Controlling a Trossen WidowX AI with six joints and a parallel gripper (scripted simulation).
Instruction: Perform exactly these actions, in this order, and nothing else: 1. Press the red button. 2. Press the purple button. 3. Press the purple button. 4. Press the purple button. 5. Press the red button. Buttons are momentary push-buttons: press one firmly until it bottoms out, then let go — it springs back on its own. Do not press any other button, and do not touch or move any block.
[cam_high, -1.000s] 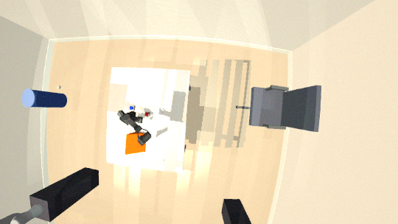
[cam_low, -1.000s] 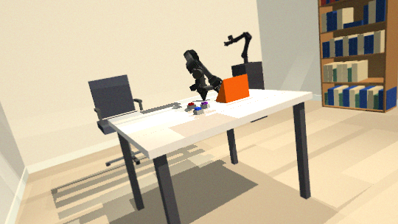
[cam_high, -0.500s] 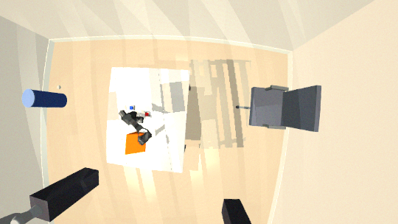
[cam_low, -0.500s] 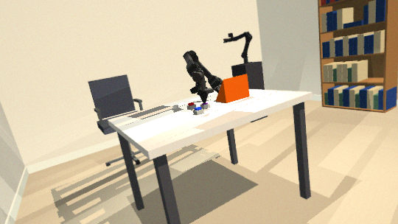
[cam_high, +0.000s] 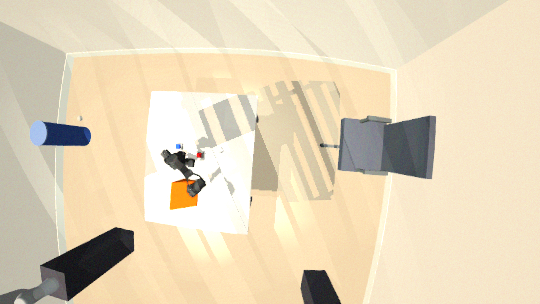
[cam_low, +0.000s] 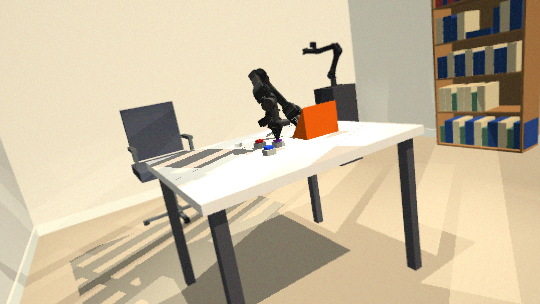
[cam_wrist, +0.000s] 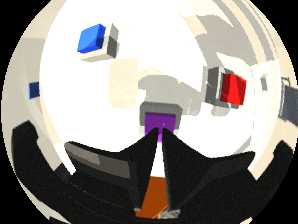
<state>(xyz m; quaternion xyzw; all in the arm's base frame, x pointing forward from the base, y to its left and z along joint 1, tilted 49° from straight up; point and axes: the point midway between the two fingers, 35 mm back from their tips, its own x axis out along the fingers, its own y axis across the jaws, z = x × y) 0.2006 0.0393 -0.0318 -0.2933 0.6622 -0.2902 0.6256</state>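
Now: gripper tip 1 cm above the purple button. From my gripper tip the other things lie so: red button 9 cm to the right, 6 cm ahead; small grey object 24 cm to the right, 11 cm ahead, 2 cm below; blue button 11 cm ahead, 9 cm to the left.
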